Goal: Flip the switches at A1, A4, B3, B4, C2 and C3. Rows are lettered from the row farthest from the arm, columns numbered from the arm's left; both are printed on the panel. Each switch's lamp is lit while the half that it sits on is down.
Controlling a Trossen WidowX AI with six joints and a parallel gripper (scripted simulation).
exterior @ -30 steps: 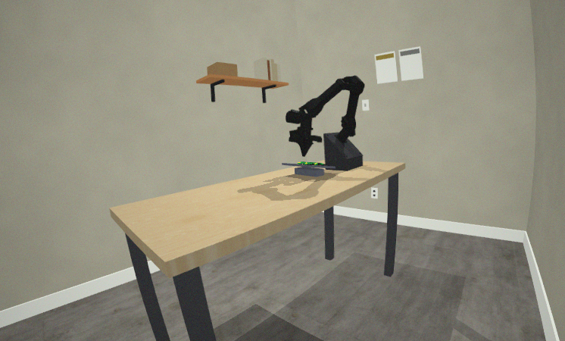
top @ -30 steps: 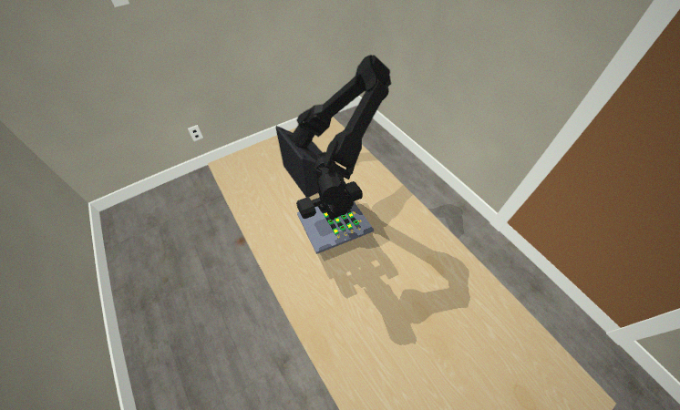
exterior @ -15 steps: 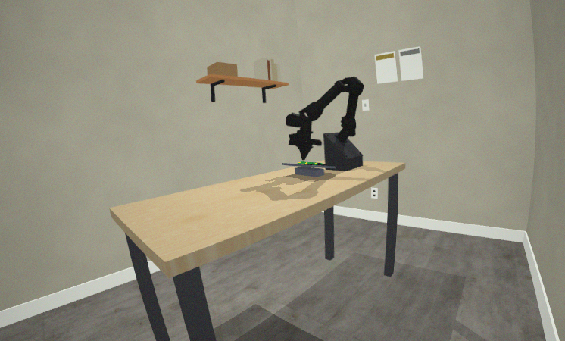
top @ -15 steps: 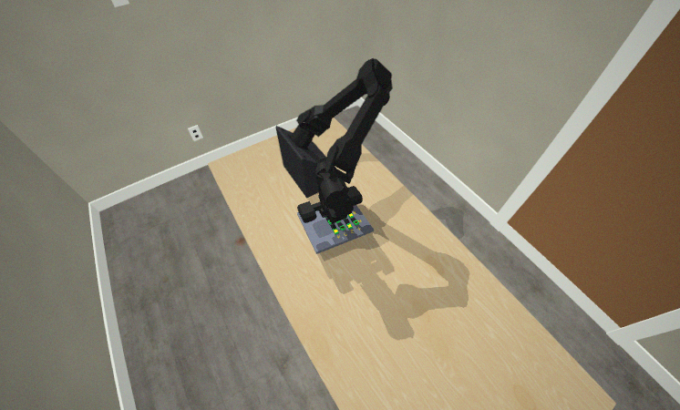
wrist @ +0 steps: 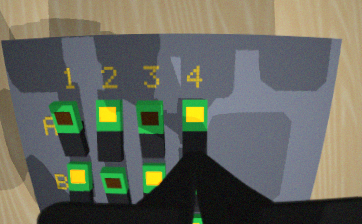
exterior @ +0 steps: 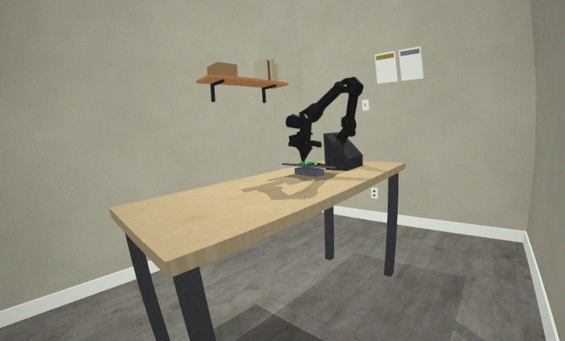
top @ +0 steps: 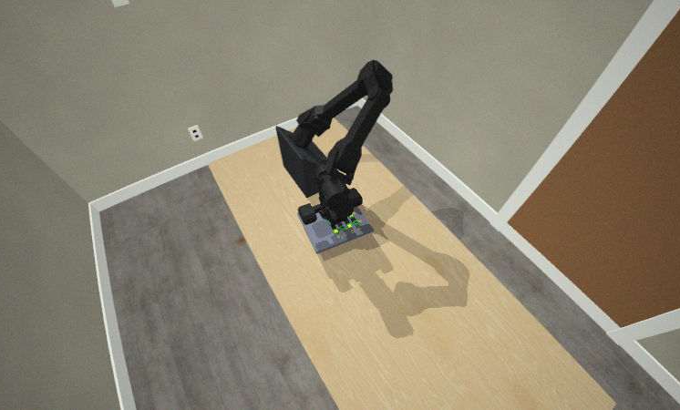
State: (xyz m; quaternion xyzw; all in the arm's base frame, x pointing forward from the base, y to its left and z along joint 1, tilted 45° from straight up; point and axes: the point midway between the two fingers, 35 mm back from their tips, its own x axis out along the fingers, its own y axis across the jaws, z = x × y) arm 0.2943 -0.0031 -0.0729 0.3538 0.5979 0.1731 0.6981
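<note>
The switch B4 lies 4 cm below my hand and 2 cm behind it. From my hand the other things lie so: switch A3: 4 cm below, 2 cm to the left, 2 cm ahead; switch A4: 4 cm below, 2 cm ahead; switch B3: 4 cm below, 3 cm to the left, 1 cm behind.
</note>
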